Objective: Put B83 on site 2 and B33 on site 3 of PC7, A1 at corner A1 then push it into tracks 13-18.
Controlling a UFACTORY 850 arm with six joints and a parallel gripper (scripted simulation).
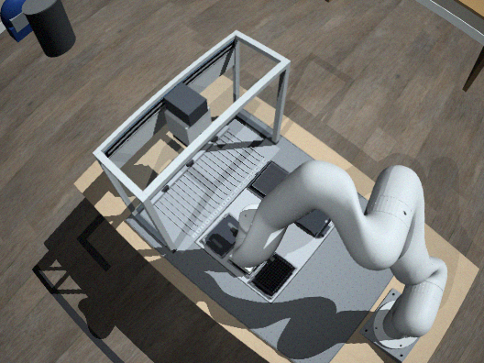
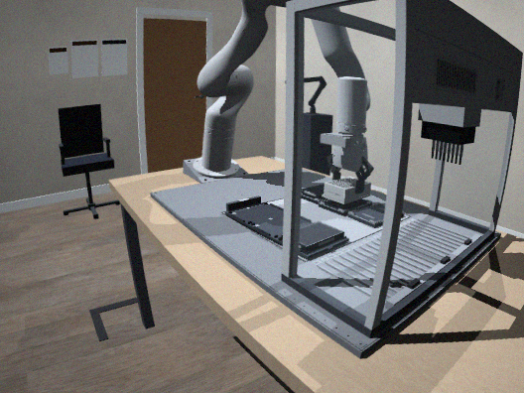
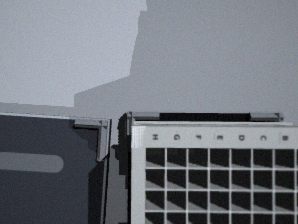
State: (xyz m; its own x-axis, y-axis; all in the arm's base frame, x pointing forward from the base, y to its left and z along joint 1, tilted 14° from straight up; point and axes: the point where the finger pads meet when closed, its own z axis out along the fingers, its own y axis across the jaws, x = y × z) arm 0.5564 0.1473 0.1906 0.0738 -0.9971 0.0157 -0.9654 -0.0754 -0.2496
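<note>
Now: hand 6 cm above the nest S2. Round my hand: plate carrier PC7 (3 cm ahead, 26 cm to the right, 5 cm below); then black plate B38 (11 cm behind, 4 cm below); then nest S3 (11 cm ahead, 1 cm to the left, 6 cm below).
</note>
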